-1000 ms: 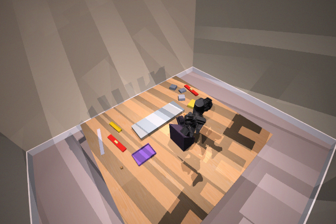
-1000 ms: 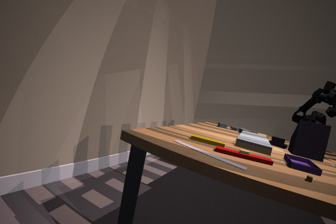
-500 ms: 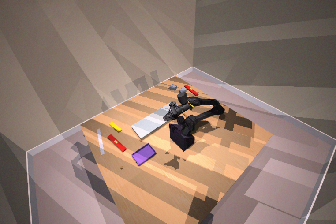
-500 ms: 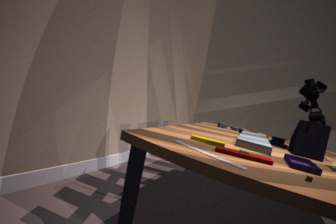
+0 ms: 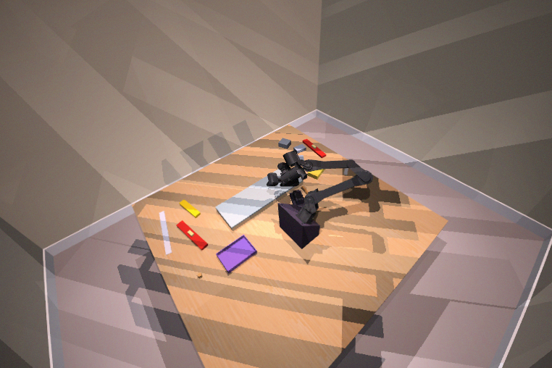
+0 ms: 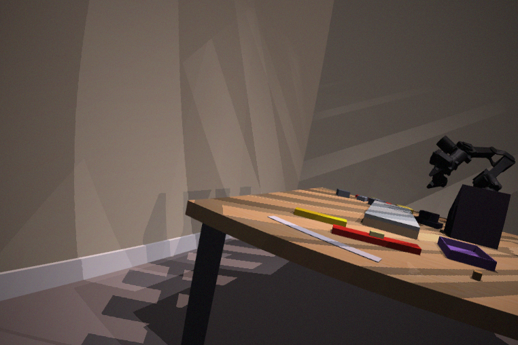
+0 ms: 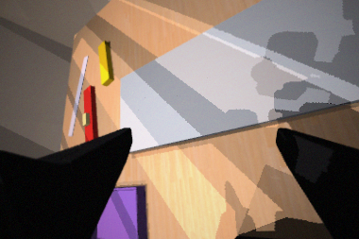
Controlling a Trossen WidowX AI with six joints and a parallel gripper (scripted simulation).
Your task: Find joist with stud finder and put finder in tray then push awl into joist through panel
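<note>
The black stud finder is 60 mm behind my gripper tip, 120 mm to the right of it and 140 mm below it. From my gripper tip the other things lie so: yellow block (80 mm ahead, 380 mm to the right, 170 mm below); then purple tray (130 mm behind, 320 mm to the left, 180 mm below); then awl (50 mm behind, 210 mm to the right, 180 mm below).
</note>
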